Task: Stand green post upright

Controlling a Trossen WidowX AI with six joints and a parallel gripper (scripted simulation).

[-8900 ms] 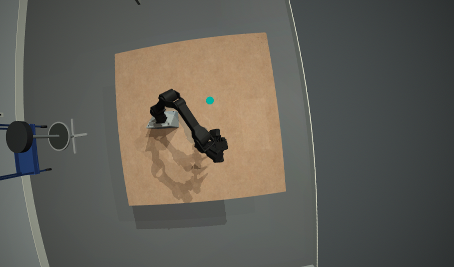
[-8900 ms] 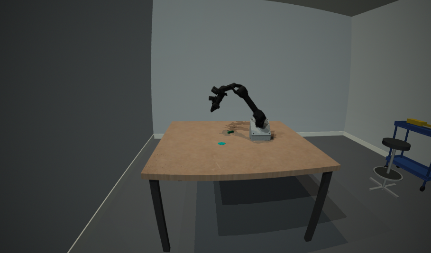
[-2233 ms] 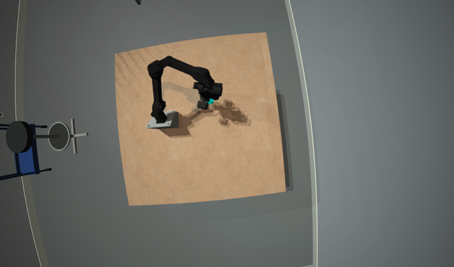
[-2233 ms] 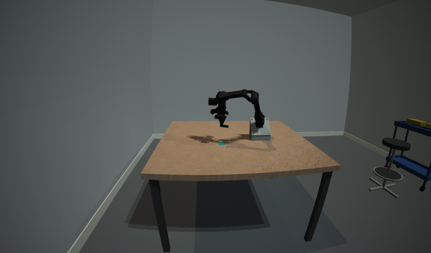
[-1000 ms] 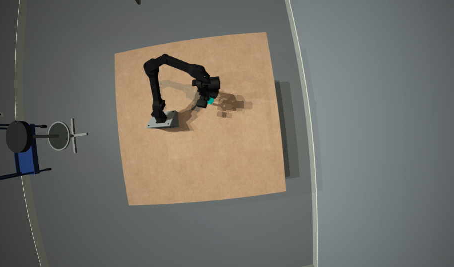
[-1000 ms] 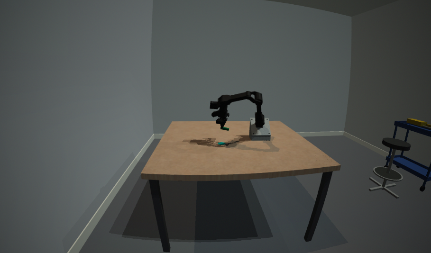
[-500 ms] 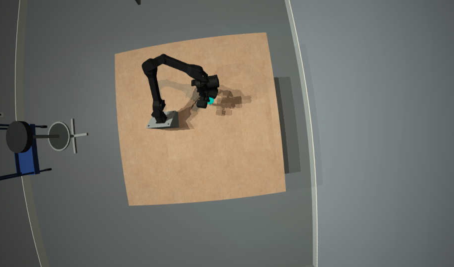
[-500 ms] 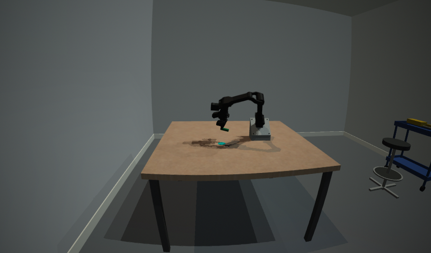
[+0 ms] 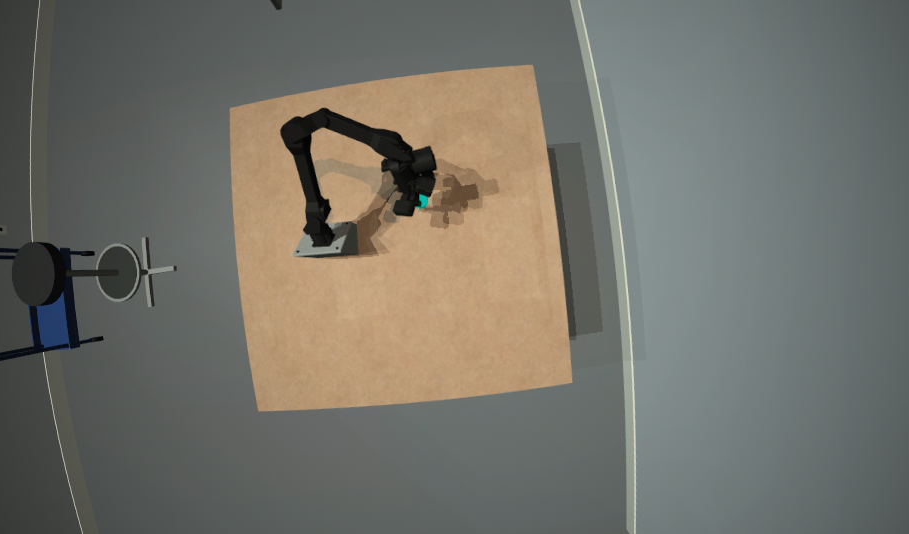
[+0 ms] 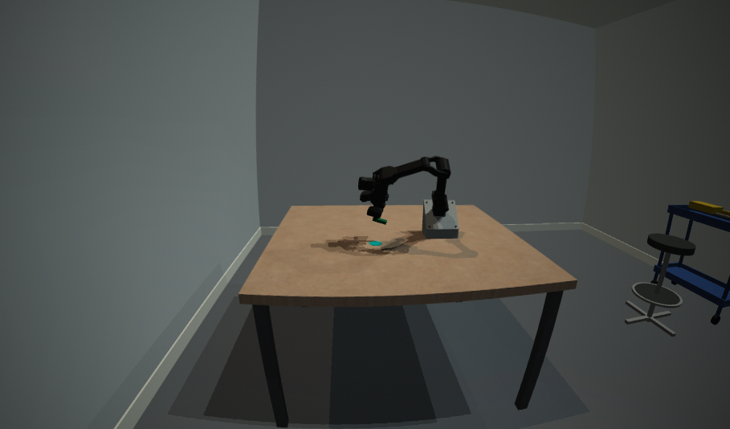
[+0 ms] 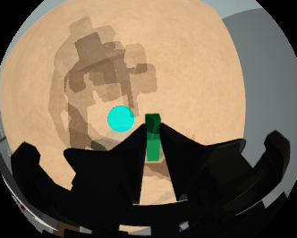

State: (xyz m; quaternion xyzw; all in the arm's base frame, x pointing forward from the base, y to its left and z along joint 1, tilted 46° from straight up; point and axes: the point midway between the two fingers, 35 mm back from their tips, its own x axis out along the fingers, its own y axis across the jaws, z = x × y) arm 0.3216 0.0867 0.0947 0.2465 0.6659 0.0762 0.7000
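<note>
Right now the cyan circle is 3 cm to the left of my gripper tip and 11 cm below it. Also, from my gripper tip: green post 2 cm behind, 1 cm below.
</note>
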